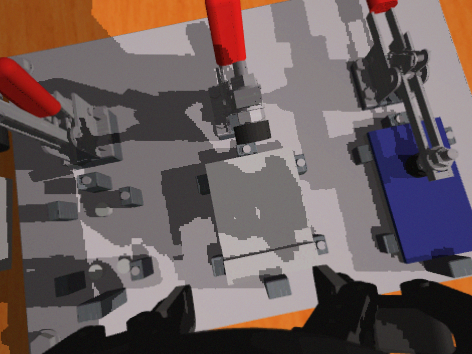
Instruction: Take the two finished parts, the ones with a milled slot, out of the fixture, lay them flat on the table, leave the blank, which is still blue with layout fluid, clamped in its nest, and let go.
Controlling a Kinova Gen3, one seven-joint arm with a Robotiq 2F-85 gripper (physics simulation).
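Frame: origin at the arm's base, x down, y right, z back, level; millimetres.
Seen in the pictures: gripper, fingertip midpoint: [253, 295].
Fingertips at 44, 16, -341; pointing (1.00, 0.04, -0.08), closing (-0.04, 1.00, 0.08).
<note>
Pixels of each thing's top centre, then the offset from my fingertips to it, as dx, dy, dz. "pt": a spot on its surface instead. Level surfaces: height alone.
- grey part, top centre: [261, 213] +38, +16, -40
- middle clamp's black tip, surface spot: [252, 131] pt -37, +16, -73
- blue blank, top centre: [424, 187] +42, +126, -31
- grey flat piece, surface spot: [4, 220] pt +66, -173, -81
- fixture plate, surface spot: [165, 65] pt +59, -28, -171
- orange wooden table, surface height: dx +73
A grey part [260, 205] with a thin slot line across its near end sits in the middle nest. The middle clamp's black tip [252, 131] stands at the part's far edge, clear of its middle. The blue blank [425, 215] sits in the right nest, with the right clamp's arm [422, 115] reaching over it and its tip on the blank. The left nest shows bare blocks and pins. A grey flat piece [4, 220] shows partly at the left edge, beside the fixture plate. My gripper [253, 295] is open and empty, its fingertips apart at the near end of the middle part.
The fixture plate [165, 65] lies on the orange wooden table [45, 30]. Red clamp handles stand at the left [30, 87], middle [227, 32] and right [382, 4]. Locating blocks [277, 286] [62, 210] stick up around the nests.
</note>
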